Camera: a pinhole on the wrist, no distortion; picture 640 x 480 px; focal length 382.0 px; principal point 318.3 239.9 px. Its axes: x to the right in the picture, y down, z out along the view. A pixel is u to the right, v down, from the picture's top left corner.
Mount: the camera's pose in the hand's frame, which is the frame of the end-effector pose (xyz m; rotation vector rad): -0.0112 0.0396 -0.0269 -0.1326 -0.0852 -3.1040
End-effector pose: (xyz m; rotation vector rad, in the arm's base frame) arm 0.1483 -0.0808 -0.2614 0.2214 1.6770 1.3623
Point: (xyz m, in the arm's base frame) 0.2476 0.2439 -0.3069
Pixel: 132 264
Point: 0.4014 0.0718 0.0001
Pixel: 549 91
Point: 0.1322 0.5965 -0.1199
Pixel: 68 26
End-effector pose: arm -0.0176 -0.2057 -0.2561 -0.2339 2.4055 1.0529
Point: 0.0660 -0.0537 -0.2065
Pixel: 568 64
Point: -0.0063 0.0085 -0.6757
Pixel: 160 412
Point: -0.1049 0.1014 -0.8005
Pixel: 94 371
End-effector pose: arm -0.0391 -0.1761 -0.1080 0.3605 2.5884 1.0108
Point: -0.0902 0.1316 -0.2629
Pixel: 109 186
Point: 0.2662 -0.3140 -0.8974
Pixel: outside the picture
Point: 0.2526 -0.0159 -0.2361
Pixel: 559 231
